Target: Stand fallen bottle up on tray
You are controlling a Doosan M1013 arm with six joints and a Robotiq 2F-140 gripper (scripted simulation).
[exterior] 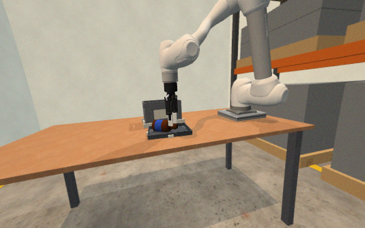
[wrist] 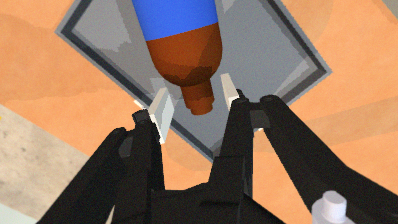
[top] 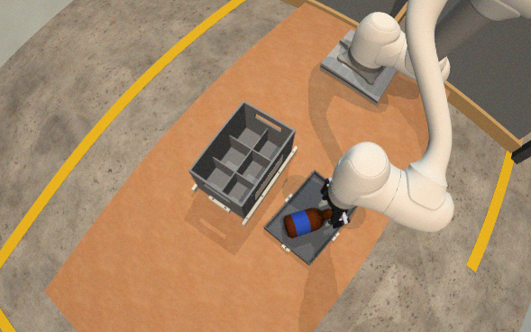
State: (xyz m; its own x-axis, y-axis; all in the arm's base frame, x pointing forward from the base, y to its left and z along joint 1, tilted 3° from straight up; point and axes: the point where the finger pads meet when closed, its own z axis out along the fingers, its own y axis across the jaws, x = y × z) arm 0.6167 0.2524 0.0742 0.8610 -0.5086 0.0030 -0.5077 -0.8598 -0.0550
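The bottle lies 40 mm below my hand, 40 mm ahead of it and 20 mm to the right of it. From my hand the other things lie so: grey crate: 290 mm to the right, 50 mm ahead; grey tray: 70 mm below, 30 mm to the right, 30 mm ahead.
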